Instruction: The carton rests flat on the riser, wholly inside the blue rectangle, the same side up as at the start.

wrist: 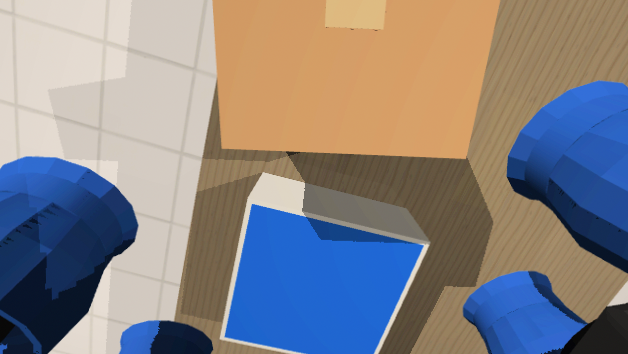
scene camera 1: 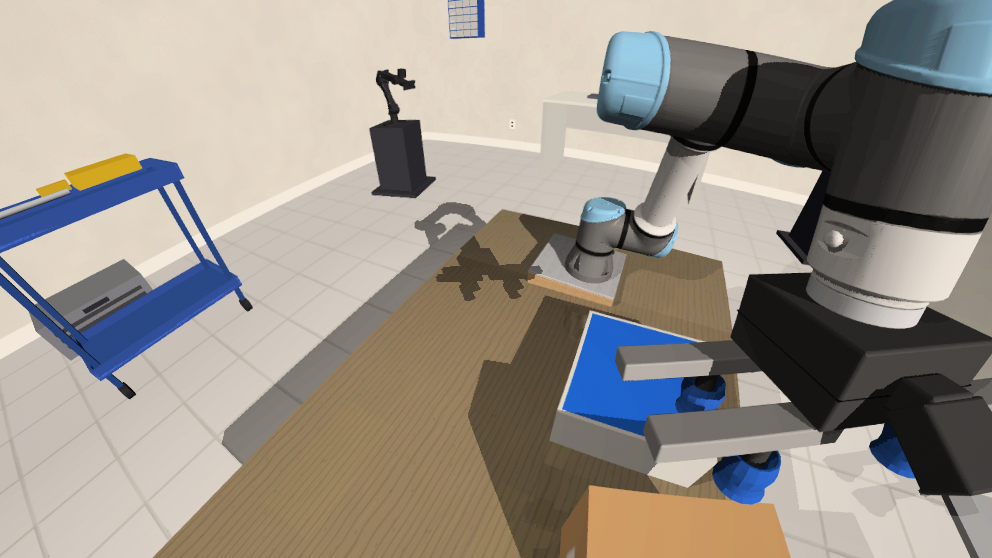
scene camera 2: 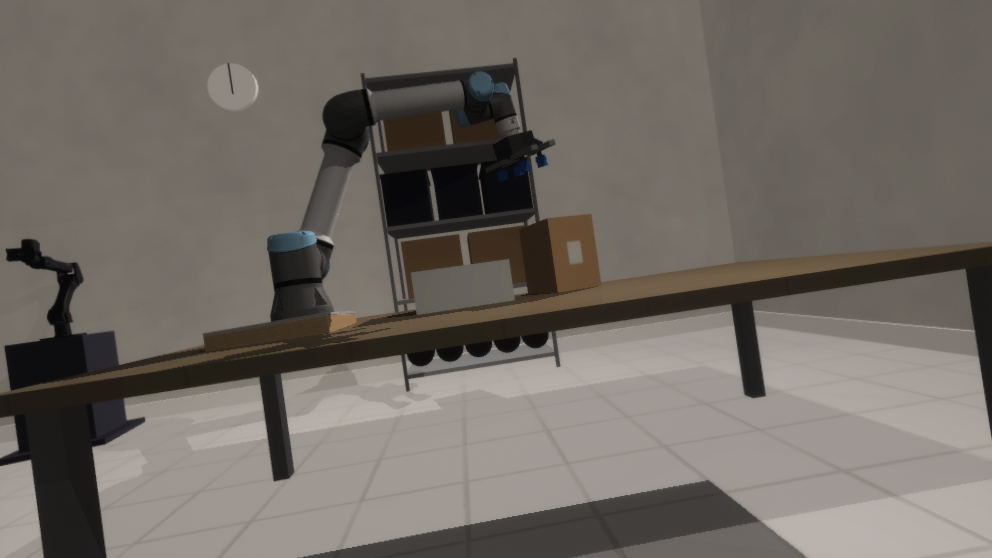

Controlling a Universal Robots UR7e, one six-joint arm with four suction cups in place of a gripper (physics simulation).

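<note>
The brown carton (scene camera 1: 679,523) (scene camera 2: 579,267) (wrist: 345,100) stands upright on the table beside the riser, with a gap between them in the wrist view. Tape shows on its top and a white label on its side. The riser (scene camera 1: 603,438) (scene camera 2: 461,285) (wrist: 360,201) is a low pale box; the blue rectangle (scene camera 1: 617,371) (wrist: 325,285) covers most of its top and bears no carton. My gripper (scene camera 1: 797,430) (scene camera 2: 521,167) is open: its blue suction cups hang high above the carton and riser, touching neither. The carton's near part is cut off in scene camera 1.
The arm's base stands on a mounting board (scene camera 1: 572,288) (scene camera 2: 270,336) behind the riser on the wooden table (scene camera 1: 360,416). A blue trolley (scene camera 1: 166,312) stands on the floor at the left. A shelf rack (scene camera 2: 521,104) stands in the background of scene camera 2.
</note>
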